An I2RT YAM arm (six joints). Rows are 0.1 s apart.
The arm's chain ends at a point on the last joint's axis. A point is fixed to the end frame.
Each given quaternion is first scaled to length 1.
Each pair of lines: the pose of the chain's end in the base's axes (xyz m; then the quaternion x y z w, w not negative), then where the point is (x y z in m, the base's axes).
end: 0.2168 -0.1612 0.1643 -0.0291 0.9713 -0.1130 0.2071
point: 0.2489 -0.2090 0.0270
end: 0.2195 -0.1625 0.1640 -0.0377 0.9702 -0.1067 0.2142
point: 0.2542 -0.2084 0.0267
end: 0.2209 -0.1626 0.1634 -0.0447 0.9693 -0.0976 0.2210
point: 0.2580 -0.2057 0.0259
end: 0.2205 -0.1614 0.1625 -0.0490 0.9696 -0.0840 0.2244
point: 0.2588 -0.2005 0.0241
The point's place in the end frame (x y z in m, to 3 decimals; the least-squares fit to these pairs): 0.030 -0.015 0.145
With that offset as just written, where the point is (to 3 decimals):
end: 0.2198 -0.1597 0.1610 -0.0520 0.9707 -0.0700 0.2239
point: 0.258 -0.195 0.022
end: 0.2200 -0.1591 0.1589 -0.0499 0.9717 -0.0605 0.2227
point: 0.258 -0.191 0.019
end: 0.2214 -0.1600 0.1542 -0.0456 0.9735 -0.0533 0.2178
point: 0.258 -0.190 0.013
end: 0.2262 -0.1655 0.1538 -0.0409 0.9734 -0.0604 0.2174
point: 0.262 -0.198 0.013
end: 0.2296 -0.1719 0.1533 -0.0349 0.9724 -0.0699 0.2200
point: 0.266 -0.207 0.013
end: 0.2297 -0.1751 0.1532 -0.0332 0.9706 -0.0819 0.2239
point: 0.267 -0.214 0.014
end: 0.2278 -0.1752 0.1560 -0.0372 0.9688 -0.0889 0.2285
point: 0.267 -0.216 0.018
